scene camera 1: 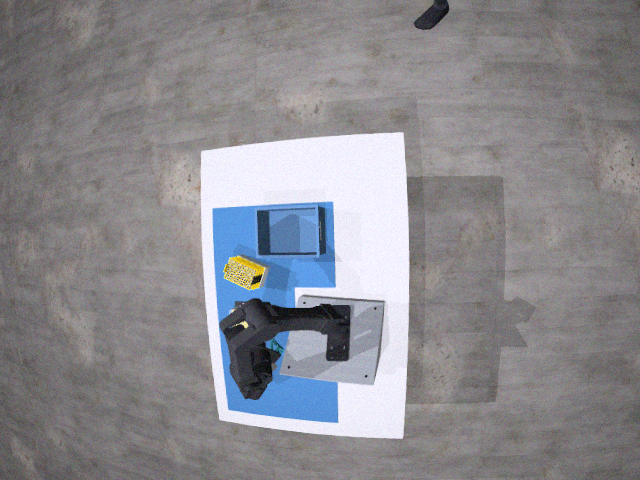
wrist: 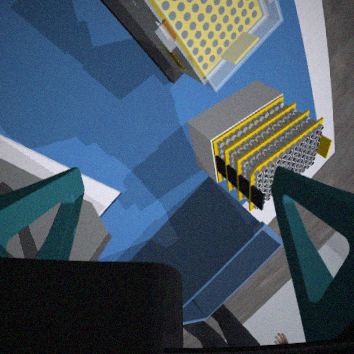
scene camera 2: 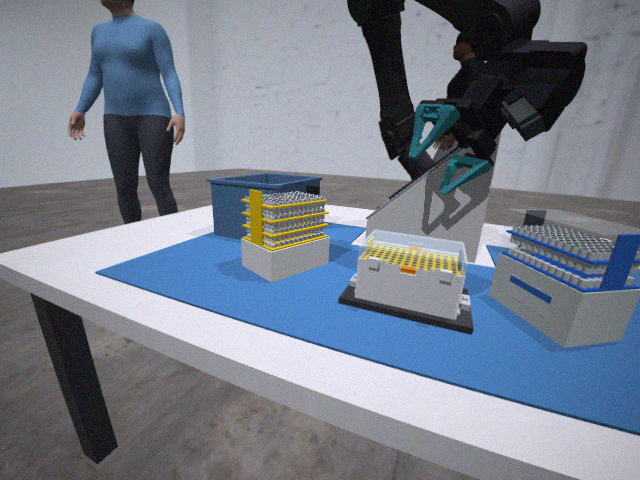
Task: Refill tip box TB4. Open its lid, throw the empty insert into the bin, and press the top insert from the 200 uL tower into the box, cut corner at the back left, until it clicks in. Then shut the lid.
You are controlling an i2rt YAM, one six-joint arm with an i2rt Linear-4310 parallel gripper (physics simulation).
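Note:
The tip box (scene camera 2: pixel 408 291) (wrist: pixel 200 37) is white with an orange latch, and its clear lid (scene camera 2: pixel 439 246) is shut over a yellow insert (scene camera 2: pixel 413 257) (wrist: pixel 215 25). In the overhead view the arm hides most of it. The yellow 200 uL tower (scene camera 1: pixel 242 272) (scene camera 2: pixel 284 260) (wrist: pixel 270 150) stands between the box and the blue bin (scene camera 1: pixel 263 232) (scene camera 2: pixel 224 206) (wrist: pixel 235 275), with several inserts full of tips stacked on a pale base. My gripper (scene camera 2: pixel 428 174) (wrist: pixel 177 177) is open and empty, tilted, above and behind the box. No finger touches the box or the tower.
A tower with blue inserts (scene camera 2: pixel 547 302) stands on the other side of the box. The box sits on a dark base plate (scene camera 2: pixel 403 314). A sloping grey panel (scene camera 1: pixel 356 341) (scene camera 2: pixel 403 217) rises behind it. A person in blue (scene camera 2: pixel 134 67) stands beyond the table.

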